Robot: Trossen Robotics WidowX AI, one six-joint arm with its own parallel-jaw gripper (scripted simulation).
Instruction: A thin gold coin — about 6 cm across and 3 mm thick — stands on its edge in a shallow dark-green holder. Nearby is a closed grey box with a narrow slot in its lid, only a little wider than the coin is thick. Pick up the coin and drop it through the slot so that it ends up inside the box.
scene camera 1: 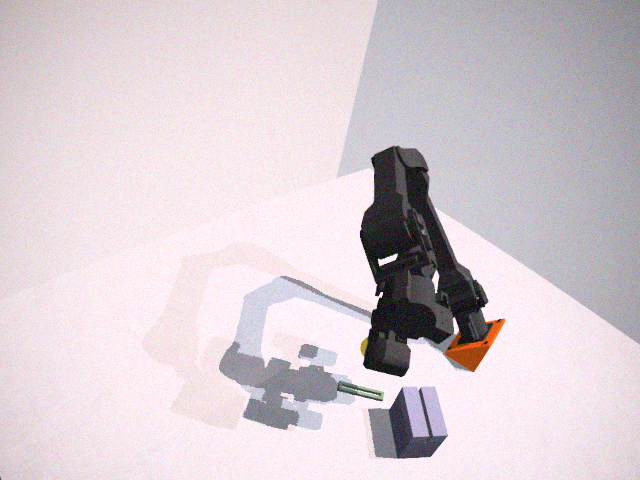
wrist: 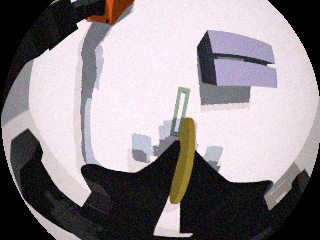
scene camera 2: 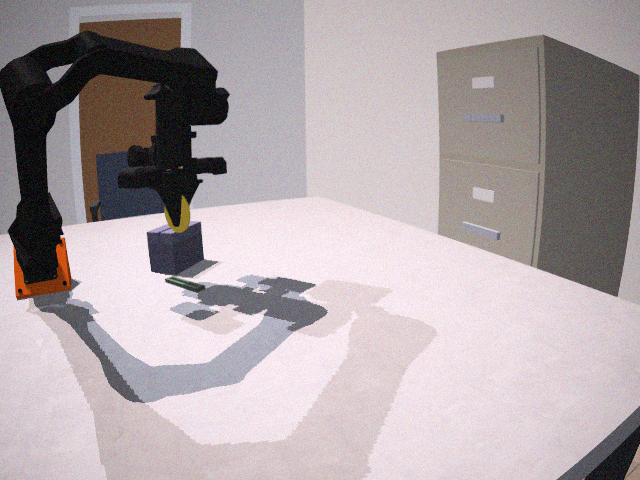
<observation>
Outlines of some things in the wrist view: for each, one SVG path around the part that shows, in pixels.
My gripper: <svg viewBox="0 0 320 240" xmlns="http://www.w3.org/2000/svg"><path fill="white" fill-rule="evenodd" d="M9 148L13 176L24 200L27 200L41 216L52 221L52 224L73 233L81 240L267 240L291 215L311 179L305 169L300 175L297 173L292 181L291 191L275 207L268 209L264 195L273 187L272 180L248 183L225 180L223 175L195 151L191 179L188 181L183 200L180 201L179 232L192 233L192 236L153 236L157 221L171 195L173 176L180 153L180 140L175 140L167 151L139 172L113 171L100 167L99 164L85 164L80 167L81 175L91 189L91 195L88 196L83 208L65 196L53 183L47 169L41 163L43 148L31 129L25 128L19 136L13 137Z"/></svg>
A thin gold coin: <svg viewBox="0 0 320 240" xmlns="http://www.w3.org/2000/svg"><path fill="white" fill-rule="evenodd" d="M189 117L185 117L183 127L181 127L179 159L177 159L171 195L169 195L169 203L179 204L183 200L184 193L187 191L188 181L191 179L192 164L195 161L196 128L195 121L189 119Z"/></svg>
</observation>
